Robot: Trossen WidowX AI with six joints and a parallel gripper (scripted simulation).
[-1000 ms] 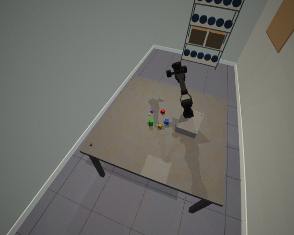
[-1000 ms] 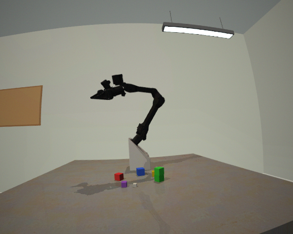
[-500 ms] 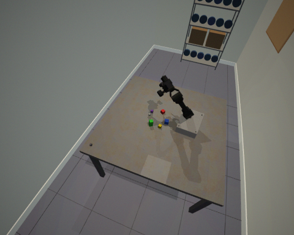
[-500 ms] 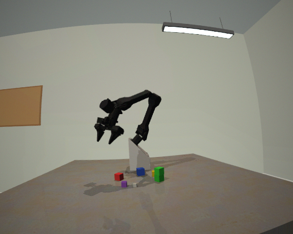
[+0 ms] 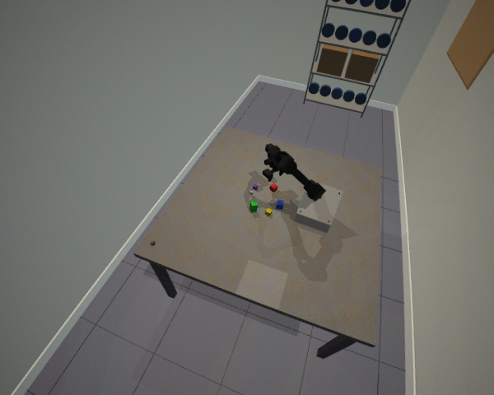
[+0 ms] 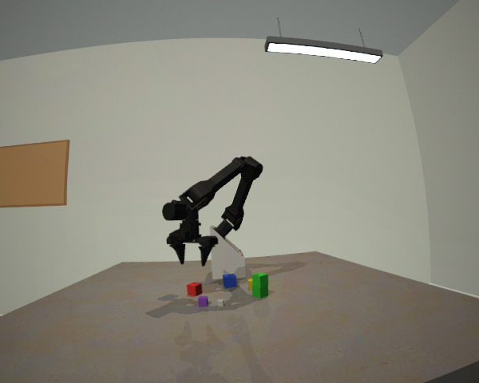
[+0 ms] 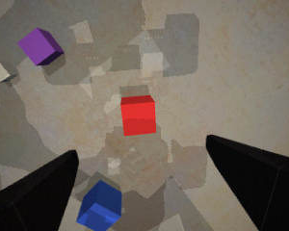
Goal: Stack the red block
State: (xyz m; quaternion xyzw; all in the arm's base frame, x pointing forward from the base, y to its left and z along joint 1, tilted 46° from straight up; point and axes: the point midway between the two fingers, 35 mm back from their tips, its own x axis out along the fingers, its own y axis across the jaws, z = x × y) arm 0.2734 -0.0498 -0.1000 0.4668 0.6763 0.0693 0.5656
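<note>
The red block is 9 cm below my gripper tip. Also, from my gripper tip: purple block (11 cm ahead, 3 cm to the left, 9 cm below); blue block (8 cm behind, 13 cm to the left, 8 cm below); tiny white block (13 cm ahead, 9 cm to the left, 10 cm below).
</note>
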